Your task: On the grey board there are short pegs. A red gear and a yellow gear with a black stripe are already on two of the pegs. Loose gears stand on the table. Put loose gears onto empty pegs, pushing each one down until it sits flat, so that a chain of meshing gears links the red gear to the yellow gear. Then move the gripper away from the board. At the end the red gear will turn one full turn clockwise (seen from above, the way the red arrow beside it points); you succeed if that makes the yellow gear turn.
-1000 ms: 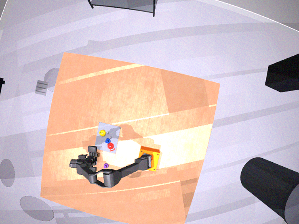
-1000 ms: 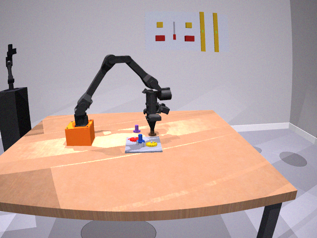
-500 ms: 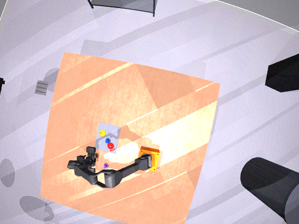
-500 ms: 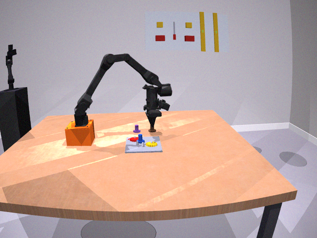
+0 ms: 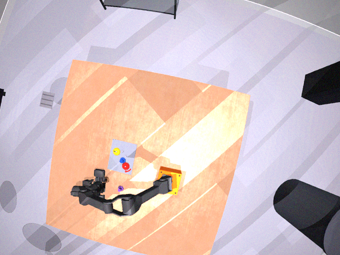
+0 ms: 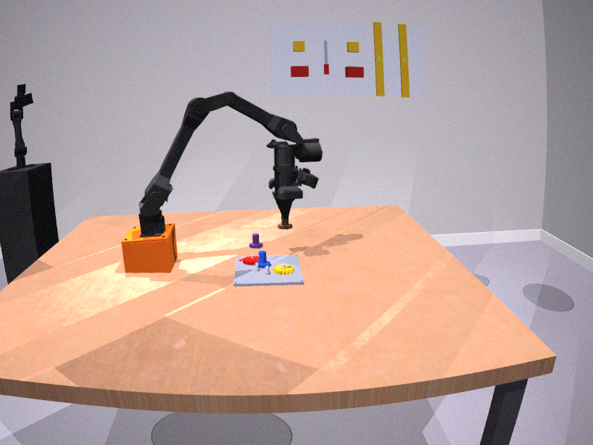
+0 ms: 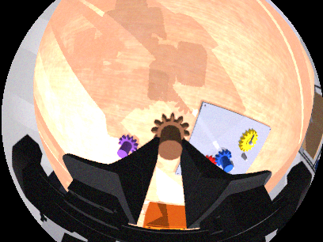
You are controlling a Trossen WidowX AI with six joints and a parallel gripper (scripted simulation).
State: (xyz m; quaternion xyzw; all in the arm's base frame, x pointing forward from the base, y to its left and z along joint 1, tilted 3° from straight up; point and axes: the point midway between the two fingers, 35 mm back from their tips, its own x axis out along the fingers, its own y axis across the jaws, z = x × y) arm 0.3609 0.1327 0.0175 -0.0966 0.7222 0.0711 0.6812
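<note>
My gripper tip is 5 cm past the blue gear, 14 cm to the left of it and 8 cm above it. Round my gripper tip: brown gear 1 cm below; then purple gear 9 cm behind, 6 cm to the left, 8 cm below; then red gear 8 cm behind, 11 cm to the right, 8 cm below.
</note>
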